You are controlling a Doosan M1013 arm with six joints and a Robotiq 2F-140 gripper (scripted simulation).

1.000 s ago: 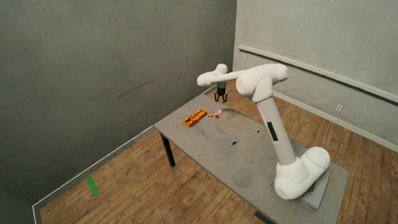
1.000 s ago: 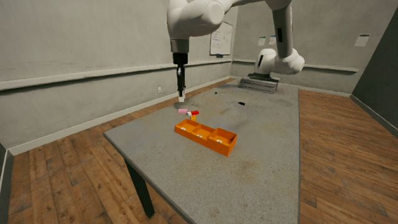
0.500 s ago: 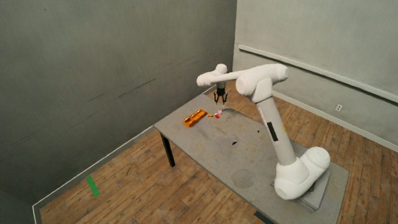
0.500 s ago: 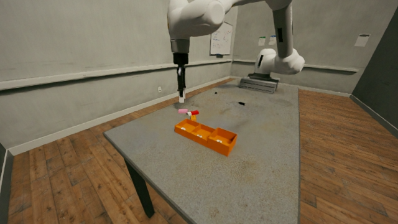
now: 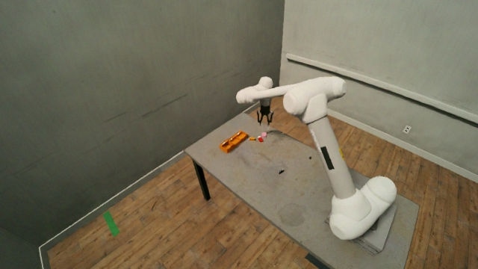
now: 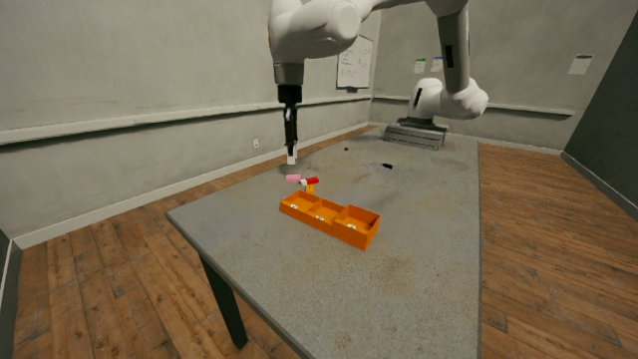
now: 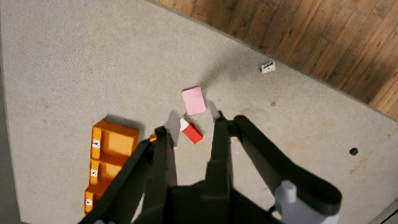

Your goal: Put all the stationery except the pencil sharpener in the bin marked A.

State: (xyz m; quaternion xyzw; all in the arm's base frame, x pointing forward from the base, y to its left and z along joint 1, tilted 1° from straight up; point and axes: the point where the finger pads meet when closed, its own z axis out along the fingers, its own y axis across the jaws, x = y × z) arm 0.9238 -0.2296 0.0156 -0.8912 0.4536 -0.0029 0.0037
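My hand is 100 mm above the pink eraser. From my hand the other things lie so: small white item 110 mm behind, 110 mm to the right, 100 mm below; then small red object 10 mm behind, 60 mm to the left, 100 mm below; then small orange-yellow block 50 mm ahead, 120 mm to the left, 90 mm below.
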